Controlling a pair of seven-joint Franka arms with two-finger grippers.
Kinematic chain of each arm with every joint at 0, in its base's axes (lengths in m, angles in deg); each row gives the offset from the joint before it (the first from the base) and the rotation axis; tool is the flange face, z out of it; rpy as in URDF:
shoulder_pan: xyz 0 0 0.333 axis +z
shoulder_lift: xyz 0 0 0 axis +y
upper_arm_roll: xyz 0 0 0.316 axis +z
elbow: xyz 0.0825 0 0 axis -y
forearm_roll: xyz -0.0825 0 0.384 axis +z
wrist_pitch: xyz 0 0 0 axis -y
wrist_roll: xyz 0.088 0 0 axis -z
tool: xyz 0 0 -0.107 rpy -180 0 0
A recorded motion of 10 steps. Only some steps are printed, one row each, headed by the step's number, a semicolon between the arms.
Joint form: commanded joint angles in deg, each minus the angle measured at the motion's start. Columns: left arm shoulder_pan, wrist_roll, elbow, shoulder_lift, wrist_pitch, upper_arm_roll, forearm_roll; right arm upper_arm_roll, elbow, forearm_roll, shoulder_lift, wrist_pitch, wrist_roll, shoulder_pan.
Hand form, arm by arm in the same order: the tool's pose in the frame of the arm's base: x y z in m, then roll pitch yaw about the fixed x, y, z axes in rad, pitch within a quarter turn. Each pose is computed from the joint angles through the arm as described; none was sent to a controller.
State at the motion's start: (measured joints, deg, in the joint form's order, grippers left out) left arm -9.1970 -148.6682 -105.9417 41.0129 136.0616 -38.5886 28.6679; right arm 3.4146 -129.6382 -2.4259 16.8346 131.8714 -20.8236 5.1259
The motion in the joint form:
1: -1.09 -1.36 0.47 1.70 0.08 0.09 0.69; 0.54 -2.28 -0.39 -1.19 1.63 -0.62 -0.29
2: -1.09 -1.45 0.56 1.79 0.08 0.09 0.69; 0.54 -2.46 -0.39 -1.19 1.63 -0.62 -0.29
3: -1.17 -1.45 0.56 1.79 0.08 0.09 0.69; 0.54 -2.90 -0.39 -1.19 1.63 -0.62 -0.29
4: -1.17 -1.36 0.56 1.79 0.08 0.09 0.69; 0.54 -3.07 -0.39 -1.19 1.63 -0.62 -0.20
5: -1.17 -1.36 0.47 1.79 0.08 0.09 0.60; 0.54 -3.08 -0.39 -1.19 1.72 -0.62 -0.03
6: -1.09 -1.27 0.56 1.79 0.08 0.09 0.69; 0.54 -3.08 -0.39 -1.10 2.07 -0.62 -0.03
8: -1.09 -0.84 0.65 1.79 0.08 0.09 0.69; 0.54 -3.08 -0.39 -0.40 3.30 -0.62 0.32
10: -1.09 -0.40 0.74 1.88 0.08 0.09 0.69; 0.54 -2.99 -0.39 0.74 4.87 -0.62 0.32
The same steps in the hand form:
1: 0.4433 -0.4592 0.1912 -3.0707 0.0581 1.5184; 0.4938 0.0765 0.2104 -3.0580 0.2303 0.5753
2: 0.4436 -0.4593 0.1909 -3.0702 0.0587 1.5206; 0.4926 0.0764 0.2093 -3.0567 0.2331 0.5757
3: 0.4430 -0.4599 0.1909 -3.0702 0.0587 1.5192; 0.4895 0.0759 0.2068 -3.0534 0.2401 0.5766
4: 0.4430 -0.4599 0.1909 -3.0703 0.0588 1.5176; 0.4881 0.0765 0.2058 -3.0522 0.2428 0.5785
5: 0.4424 -0.4598 0.1903 -3.0681 0.0584 1.5182; 0.4880 0.0780 0.2058 -3.0527 0.2415 0.5814
6: 0.4436 -0.4593 0.1909 -3.0704 0.0589 1.5175; 0.4886 0.0782 0.2054 -3.0543 0.2372 0.5810
8: 0.4442 -0.4595 0.1914 -3.0719 0.0603 1.5106; 0.4892 0.0815 0.2006 -3.0566 0.2281 0.5867
10: 0.4446 -0.4596 0.1912 -3.0720 0.0615 1.5036; 0.4904 0.0821 0.1929 -3.0582 0.2188 0.5865

